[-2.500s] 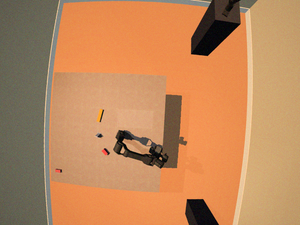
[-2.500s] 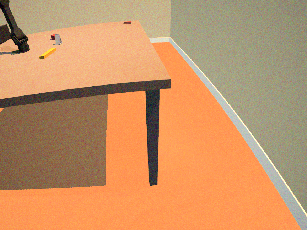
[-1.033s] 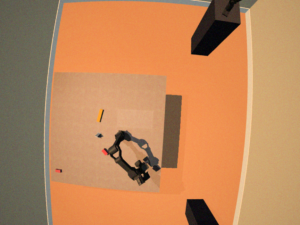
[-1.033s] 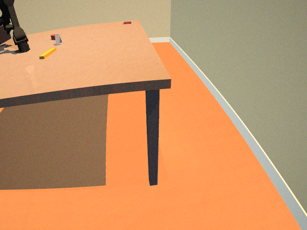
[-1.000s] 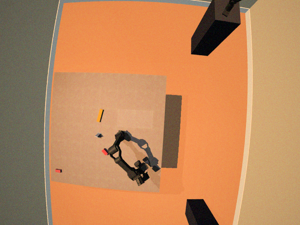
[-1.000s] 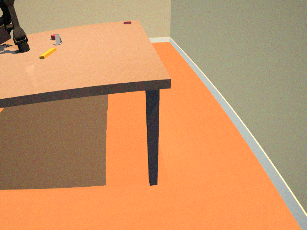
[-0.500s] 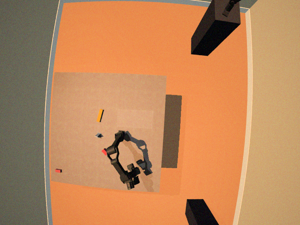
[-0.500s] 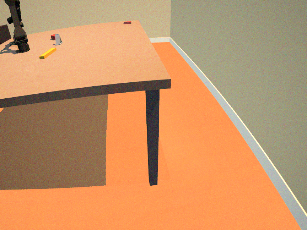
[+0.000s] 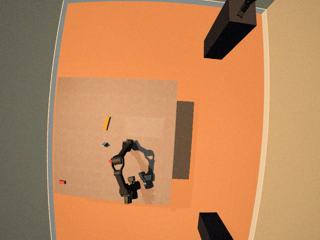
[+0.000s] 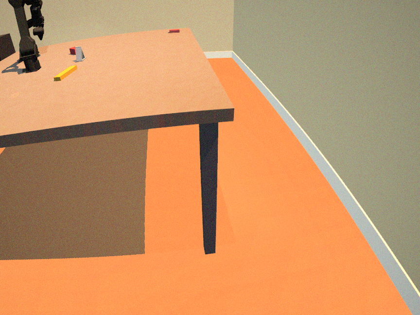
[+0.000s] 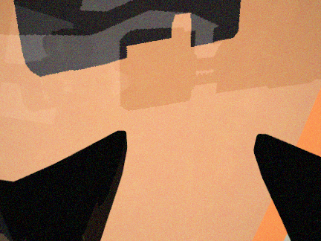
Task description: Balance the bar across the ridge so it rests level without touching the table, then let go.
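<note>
Right now the yellow-orange bar is 58 cm to the right of my gripper tip, 35 cm ahead of it and 9 cm below it.
</note>
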